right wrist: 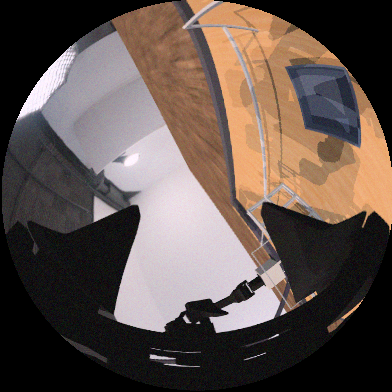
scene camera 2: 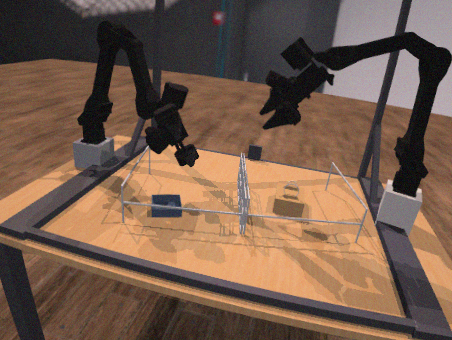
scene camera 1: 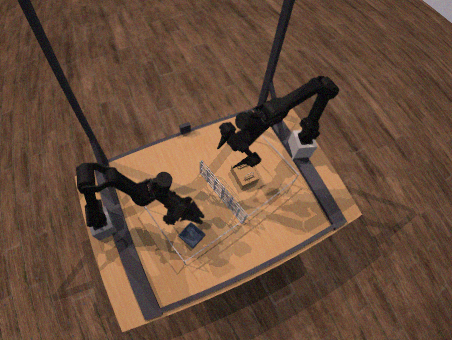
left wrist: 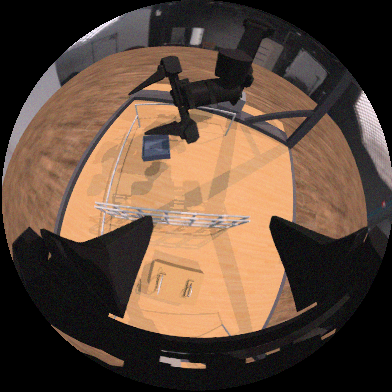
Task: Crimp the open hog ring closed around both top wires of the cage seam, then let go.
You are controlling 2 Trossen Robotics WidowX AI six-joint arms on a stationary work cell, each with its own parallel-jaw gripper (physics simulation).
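Places are measured from the left arm's base along level axes (x right, y down, z ahead), in millimetres.
Pixels of known places: left gripper, fingertip midpoint: (scene camera 2: pixel 261 121) (scene camera 1: pixel 225 158) (left wrist: pixel 213 222); right gripper, fingertip midpoint: (right wrist: pixel 201 209) (scene camera 2: pixel 185 153) (scene camera 1: pixel 203 220) (left wrist: pixel 135 113); left arm's base, link origin: (right wrist: pixel 261 279) (scene camera 2: pixel 404 190) (scene camera 1: pixel 305 138); right arm's base, link origin: (scene camera 2: pixel 93 140) (scene camera 1: pixel 98 220).
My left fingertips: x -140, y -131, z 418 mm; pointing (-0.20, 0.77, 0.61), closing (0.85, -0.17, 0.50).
Observation:
Ahead of a thing's pixels: the offset from my left fingertips to its top centre. "pt": to the spot under its first point.
The cage seam @(pt dx -60, dy +175, dz +8 mm) (scene camera 1: pixel 222 192) (scene camera 2: pixel 243 195) (left wrist: pixel 172 218) is a pair of upright wire grid panels, close together at mid-table. A tan block @(dx +35, dy +193, dz -112 mm) (scene camera 1: pixel 245 183) (scene camera 2: pixel 288 206) stands to its right in both scene views. Small metal rings stand on the block; in the left wrist view one ring @(dx +6, dy +157, dz -121 mm) (left wrist: pixel 160 281) is beside another ring @(pt dx +64, dy +202, dz -103 mm) (left wrist: pixel 188 288). No ring can be made out on the seam's top wires. My left gripper (scene camera 1: pixel 228 156) (scene camera 2: pixel 264 120) (left wrist: pixel 213 222) is open and empty, high above the table between seam and block. My right gripper (right wrist: pixel 201 209) is open and empty, above the table left of the seam.
A blue tray @(dx -212, dy +221, dz +156 mm) (scene camera 1: pixel 192 235) (scene camera 2: pixel 166 206) (left wrist: pixel 156 148) (right wrist: pixel 327 102) lies left of the seam in the scene views, near and below the right gripper. Thin wire rails (scene camera 1: pixel 215 244) (scene camera 2: pixel 320 220) run out from the seam on both sides. A dark small block @(dx +312, dy +189, dz +132 mm) (scene camera 1: pixel 185 128) (scene camera 2: pixel 255 152) stands at the table's back edge.

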